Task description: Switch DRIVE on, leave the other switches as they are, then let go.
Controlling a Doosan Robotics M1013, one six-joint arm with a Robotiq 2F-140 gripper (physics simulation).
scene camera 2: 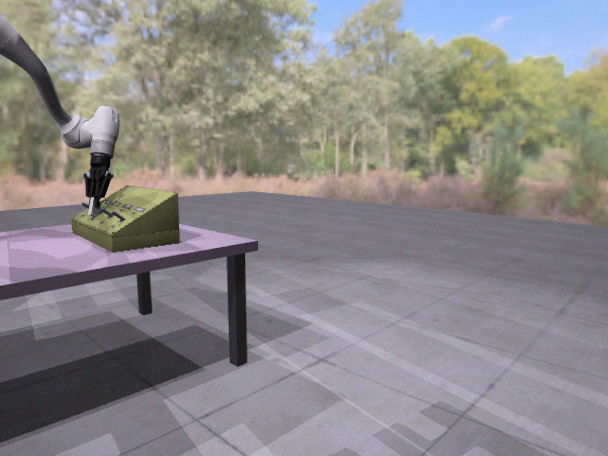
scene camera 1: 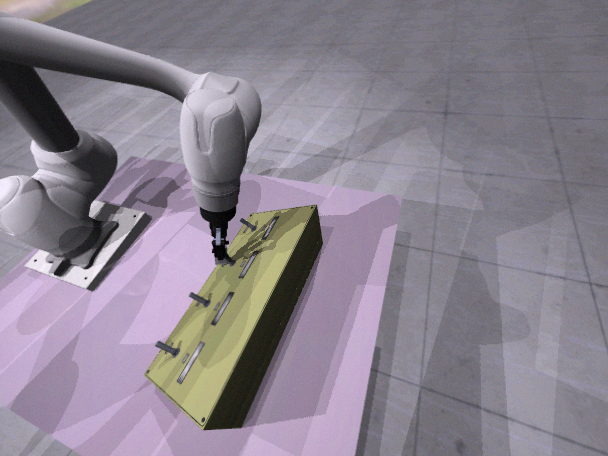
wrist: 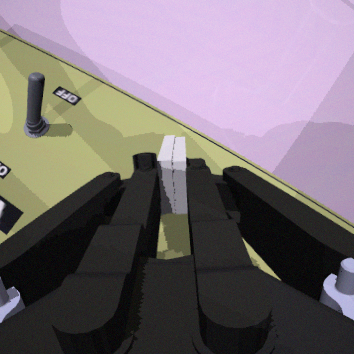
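Pixels of known places: gripper, between the fingertips: [scene camera 2: 92, 215] [scene camera 1: 221, 262] [wrist: 175, 154]; arm's base, origin of its link: [scene camera 1: 84, 242].
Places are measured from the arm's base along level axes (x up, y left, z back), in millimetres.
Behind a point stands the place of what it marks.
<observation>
A yellow-green sloped switch box [scene camera 1: 235, 345] @[x 141, y -230, z -727 mm] [scene camera 2: 157, 220] @[x 58, y -347, z -645 mm] [wrist: 90, 155] @[x 58, y -87, z -589 mm] carries a row of dark levers. My gripper [scene camera 1: 219, 260] @[x 55, y -24, z -567 mm] [scene camera 2: 92, 207] @[x 55, y -24, z -567 mm] [wrist: 175, 154] @[x 55, y -24, z -567 mm] is shut and empty, its pale fingertips low at the box's lower edge, by the second lever [scene camera 1: 229, 258] @[x 86, y -24, z -604 mm] from the far end. The fingers largely hide that lever; contact is unclear. A neighbouring lever [wrist: 35, 102] @[x 83, y -134, z -566 mm] leans toward its OFF label [wrist: 67, 95] @[x 42, y -134, z -547 mm] in the wrist view; part of an ON label [wrist: 2, 170] @[x 81, y -145, z -623 mm] shows on its other side. No name plate is readable, so I cannot tell which switch is DRIVE.
Other levers [scene camera 1: 248, 224] @[x 80, y 94, z -613 mm] [scene camera 1: 200, 299] @[x 80, y -140, z -572 mm] [scene camera 1: 167, 347] @[x 82, y -256, z -548 mm] stand along the box on both sides of my gripper. The box sits on a pink-purple table [scene camera 1: 345, 350] @[x -34, y -163, z -926 mm] [scene camera 2: 210, 245] @[x -34, y -479, z -772 mm]. The arm's base plate [scene camera 1: 127, 225] @[x 5, y 85, z -124 mm] is on the table to the left in scene camera 1.
</observation>
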